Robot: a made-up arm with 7 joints. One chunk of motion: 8 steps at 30 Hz.
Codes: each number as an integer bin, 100 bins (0 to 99) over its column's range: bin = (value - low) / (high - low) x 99, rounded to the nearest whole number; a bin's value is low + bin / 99 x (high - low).
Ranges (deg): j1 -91.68..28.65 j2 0..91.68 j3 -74.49..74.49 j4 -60.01..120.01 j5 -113..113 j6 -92.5..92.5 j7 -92.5..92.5
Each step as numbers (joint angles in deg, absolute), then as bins.
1 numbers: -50.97 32.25 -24.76 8.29 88.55 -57.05 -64.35
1 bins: 33 35 33 38 88 19 15
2 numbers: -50.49 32.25 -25.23 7.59 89.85 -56.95 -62.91
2 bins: 34 35 33 37 89 19 16
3 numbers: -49.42 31.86 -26.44 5.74 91.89 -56.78 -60.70
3 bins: 35 34 32 36 90 19 17
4 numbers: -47.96 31.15 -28.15 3.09 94.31 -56.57 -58.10
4 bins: 36 34 31 35 91 19 18
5 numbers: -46.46 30.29 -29.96 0.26 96.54 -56.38 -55.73
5 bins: 37 33 30 33 92 19 20
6 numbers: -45.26 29.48 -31.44 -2.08 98.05 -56.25 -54.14
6 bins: 38 32 29 32 92 19 21
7 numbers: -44.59 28.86 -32.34 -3.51 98.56 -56.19 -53.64
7 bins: 39 31 28 31 93 19 21
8 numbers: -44.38 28.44 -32.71 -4.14 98.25 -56.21 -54.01
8 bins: 39 31 28 31 93 19 21
